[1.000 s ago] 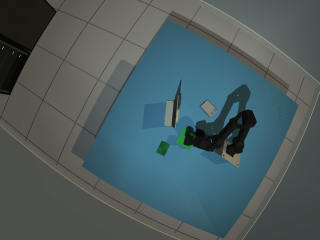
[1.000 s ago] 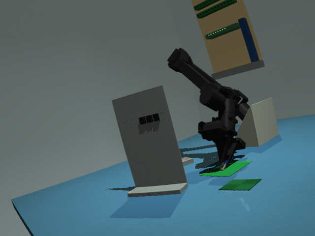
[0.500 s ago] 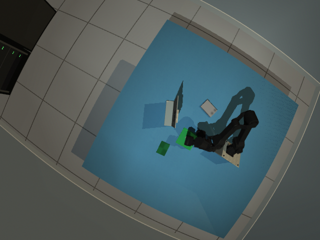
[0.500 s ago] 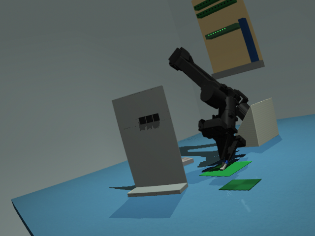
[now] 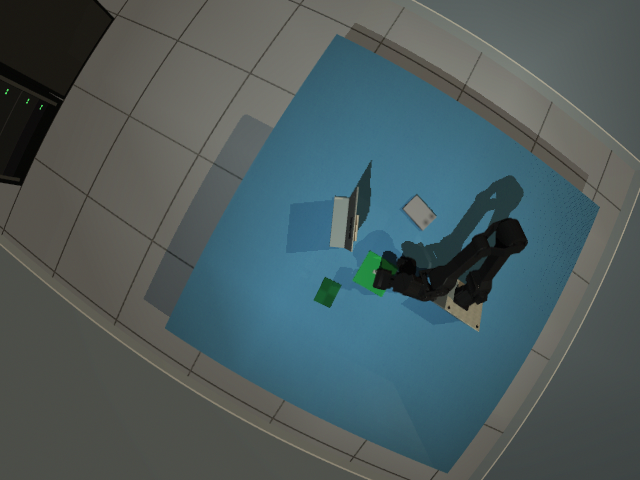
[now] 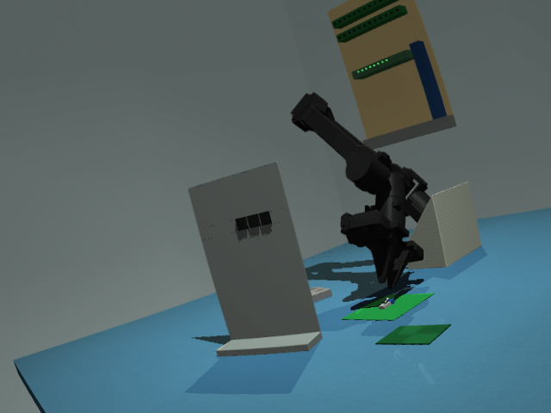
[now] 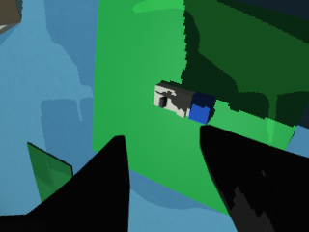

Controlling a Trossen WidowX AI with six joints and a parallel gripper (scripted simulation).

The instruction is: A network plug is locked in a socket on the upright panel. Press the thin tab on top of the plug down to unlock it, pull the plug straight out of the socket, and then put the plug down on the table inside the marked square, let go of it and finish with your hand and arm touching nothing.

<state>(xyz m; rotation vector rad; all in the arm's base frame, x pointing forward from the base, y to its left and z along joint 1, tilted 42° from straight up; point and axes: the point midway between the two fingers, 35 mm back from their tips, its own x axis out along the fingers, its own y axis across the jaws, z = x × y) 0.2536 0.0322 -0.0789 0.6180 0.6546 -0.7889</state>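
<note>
My gripper tip is now 1 cm short of the network plug and 3 cm above it. Also, from my gripper tip: bright green square 1 cm ahead, 4 cm below; grey plate 1 cm behind, 26 cm to the right, 3 cm below; upright panel 19 cm ahead, 8 cm to the right, 9 cm above.
</note>
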